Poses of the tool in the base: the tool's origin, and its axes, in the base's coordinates. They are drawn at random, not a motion.
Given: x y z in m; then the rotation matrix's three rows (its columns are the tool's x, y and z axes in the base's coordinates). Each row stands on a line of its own.
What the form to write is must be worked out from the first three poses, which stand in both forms.
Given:
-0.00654 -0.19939 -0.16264
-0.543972 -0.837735 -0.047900
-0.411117 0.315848 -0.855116
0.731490 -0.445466 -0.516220
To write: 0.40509 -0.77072 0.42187 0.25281 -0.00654 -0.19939 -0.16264
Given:
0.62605 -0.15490 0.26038
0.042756 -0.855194 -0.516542
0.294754 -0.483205 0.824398
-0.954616 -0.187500 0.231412
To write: -0.56889 0.24629 0.64650 0.44468 0.62605 -0.15490 0.26038
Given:
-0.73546 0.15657 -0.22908
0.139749 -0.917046 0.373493
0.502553 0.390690 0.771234
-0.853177 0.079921 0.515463
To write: -0.24166 0.42880 0.49624 0.71518 -0.73546 0.15657 -0.22908
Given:
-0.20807 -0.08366 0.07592
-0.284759 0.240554 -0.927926
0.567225 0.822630 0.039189
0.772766 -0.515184 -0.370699
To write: -0.25657 -0.78710 0.15119 0.54018 -0.20807 -0.08366 0.07592
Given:
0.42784 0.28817 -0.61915
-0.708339 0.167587 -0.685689
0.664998 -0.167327 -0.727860
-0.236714 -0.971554 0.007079
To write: -0.33612 -0.61926 0.68607 0.18125 0.42784 0.28817 -0.61915
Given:
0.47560 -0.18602 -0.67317
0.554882 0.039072 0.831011
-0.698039 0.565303 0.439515
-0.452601 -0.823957 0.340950
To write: -0.40269 0.40911 -0.23493 0.78440 0.47560 -0.18602 -0.67317
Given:
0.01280 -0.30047 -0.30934
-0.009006 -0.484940 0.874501
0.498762 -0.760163 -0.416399
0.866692 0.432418 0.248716
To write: 0.61287 0.00564 0.71026 0.34625 0.01280 -0.30047 -0.30934
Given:
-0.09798 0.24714 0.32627
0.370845 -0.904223 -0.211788
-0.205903 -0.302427 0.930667
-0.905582 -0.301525 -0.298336
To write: -0.70207 0.39530 0.39788 0.43877 -0.09798 0.24714 0.32627
